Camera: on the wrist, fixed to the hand. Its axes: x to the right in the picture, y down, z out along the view.
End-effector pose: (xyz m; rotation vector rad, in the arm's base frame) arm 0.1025 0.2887 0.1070 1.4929 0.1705 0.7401
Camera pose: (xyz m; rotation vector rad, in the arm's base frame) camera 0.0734 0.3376 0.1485 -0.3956 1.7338 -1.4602
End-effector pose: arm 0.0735 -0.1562 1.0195 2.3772 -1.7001 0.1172
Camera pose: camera 0.0408 -0.1748 1.0791 1.6387 2.2203 -0.2481
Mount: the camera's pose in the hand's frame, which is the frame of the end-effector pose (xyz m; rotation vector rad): 0.0177 0.0442 -0.0519 -0.3254 0.3003 -3.0476
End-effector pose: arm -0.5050 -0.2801 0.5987 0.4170 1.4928 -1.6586
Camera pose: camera -0.4966 -0.2352 0.5451 1.2661 -0.6600 0.8048
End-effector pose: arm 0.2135 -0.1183 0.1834 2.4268 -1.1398 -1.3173
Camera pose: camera 0.2350 -0.1722 0.2234 -1.1519 -2.2276 0.1350
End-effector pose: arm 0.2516 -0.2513 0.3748 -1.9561 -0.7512 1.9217
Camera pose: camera 0.3092 -0.2701 0.3389 0.3600 -1.6955 -0.5065
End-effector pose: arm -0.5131 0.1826 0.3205 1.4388 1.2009 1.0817
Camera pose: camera -0.5545 0.2028 0.3738 -1.3729 1.4611 -0.8395
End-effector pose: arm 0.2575 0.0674 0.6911 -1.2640 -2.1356 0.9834
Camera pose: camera 0.3095 0.1149 0.6905 1.7687 -1.2576 -0.8832
